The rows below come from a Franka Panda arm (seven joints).
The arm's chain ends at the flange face. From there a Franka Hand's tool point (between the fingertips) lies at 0.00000 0.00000 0.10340 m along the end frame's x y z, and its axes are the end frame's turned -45 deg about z.
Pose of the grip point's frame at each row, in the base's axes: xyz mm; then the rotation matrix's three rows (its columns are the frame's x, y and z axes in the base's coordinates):
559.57 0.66 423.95; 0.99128 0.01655 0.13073; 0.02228 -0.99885 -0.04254; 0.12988 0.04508 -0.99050
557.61 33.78 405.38; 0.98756 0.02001 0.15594; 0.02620 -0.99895 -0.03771; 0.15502 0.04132 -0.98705
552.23 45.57 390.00; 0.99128 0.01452 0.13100; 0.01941 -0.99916 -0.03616; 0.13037 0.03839 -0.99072
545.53 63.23 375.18; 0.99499 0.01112 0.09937; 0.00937 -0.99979 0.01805; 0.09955 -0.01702 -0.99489
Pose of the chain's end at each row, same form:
546.05 5.06 526.37; 0.71264 -0.68924 0.13073; -0.69054 -0.72205 -0.04254; 0.12372 -0.05996 -0.99050
541.49 37.68 507.44; 0.71246 -0.68416 0.15594; -0.68784 -0.72489 -0.03771; 0.13883 -0.08040 -0.98705
538.68 49.31 492.44; 0.71121 -0.69067 0.13100; -0.69279 -0.72024 -0.03616; 0.11933 -0.06504 -0.99072
535.26 61.36 478.05; 0.71143 -0.69570 0.09937; -0.70033 -0.71358 0.01805; 0.05836 -0.08243 -0.99489

